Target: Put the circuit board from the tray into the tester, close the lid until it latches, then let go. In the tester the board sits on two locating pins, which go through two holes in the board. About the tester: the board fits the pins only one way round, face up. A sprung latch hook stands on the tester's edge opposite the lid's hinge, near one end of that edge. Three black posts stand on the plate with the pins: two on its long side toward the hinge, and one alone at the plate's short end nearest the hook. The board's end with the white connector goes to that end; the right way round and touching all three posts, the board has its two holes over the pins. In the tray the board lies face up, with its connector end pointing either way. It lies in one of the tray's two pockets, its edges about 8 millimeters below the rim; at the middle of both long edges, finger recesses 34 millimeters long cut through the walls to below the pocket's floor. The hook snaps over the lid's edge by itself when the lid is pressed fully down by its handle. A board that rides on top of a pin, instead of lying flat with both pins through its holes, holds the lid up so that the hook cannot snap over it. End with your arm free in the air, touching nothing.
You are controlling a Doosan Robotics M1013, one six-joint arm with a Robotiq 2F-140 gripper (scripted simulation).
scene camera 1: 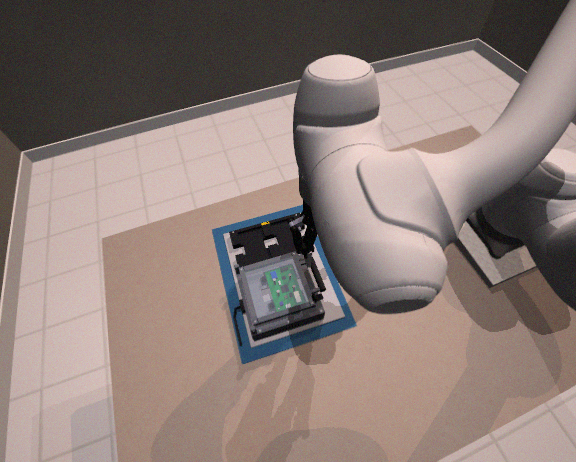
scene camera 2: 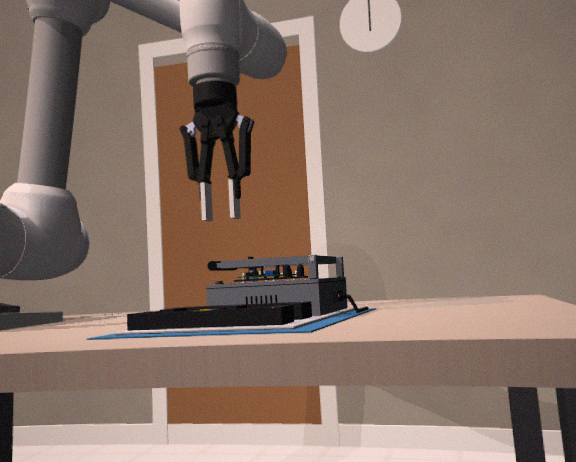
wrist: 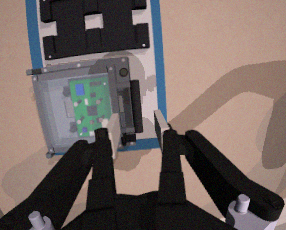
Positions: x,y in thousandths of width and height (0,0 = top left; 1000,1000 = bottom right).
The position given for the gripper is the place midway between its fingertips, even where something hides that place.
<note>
In view: the gripper (scene camera 2: 385,475) and a see-through lid (scene camera 1: 482,622).
The gripper also shows in scene camera 1 (scene camera 1: 553,560) and in the wrist view (wrist: 477,528). The see-through lid is seen too in scene camera 2 (scene camera 2: 482,568) and in the wrist view (wrist: 253,454).
</note>
